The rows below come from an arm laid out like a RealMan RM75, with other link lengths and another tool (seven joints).
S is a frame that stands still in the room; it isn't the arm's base.
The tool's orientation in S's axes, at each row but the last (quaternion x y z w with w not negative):
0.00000 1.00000 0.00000 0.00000
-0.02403 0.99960 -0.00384 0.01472
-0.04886 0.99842 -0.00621 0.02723
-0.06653 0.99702 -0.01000 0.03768
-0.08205 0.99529 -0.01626 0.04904
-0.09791 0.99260 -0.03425 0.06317
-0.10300 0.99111 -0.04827 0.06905
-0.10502 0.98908 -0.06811 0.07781
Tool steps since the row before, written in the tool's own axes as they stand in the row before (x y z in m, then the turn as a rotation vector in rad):
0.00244 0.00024 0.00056 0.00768 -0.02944 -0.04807
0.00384 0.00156 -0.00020 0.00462 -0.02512 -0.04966
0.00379 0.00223 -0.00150 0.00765 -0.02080 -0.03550
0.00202 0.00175 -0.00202 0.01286 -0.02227 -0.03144
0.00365 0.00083 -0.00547 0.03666 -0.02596 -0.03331
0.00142 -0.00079 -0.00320 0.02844 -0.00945 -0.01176
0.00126 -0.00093 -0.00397 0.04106 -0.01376 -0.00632
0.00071 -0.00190 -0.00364 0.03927 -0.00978 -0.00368
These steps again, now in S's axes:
-0.00244 0.00024 -0.00056 -0.00768 -0.02944 0.04807
-0.00391 0.00137 0.00007 -0.00488 -0.02497 0.04971
-0.00407 0.00186 0.00126 -0.00753 -0.02110 0.03535
-0.00238 0.00149 0.00182 -0.01218 -0.02331 0.03095
-0.00427 0.00035 0.00506 -0.03513 -0.03083 0.03070
-0.00165 -0.00088 0.00306 -0.02743 -0.01424 0.00902
-0.00162 -0.00085 0.00386 -0.03801 -0.02155 0.00253
-0.00092 -0.00156 0.00375 -0.03662 -0.01761 -0.00040

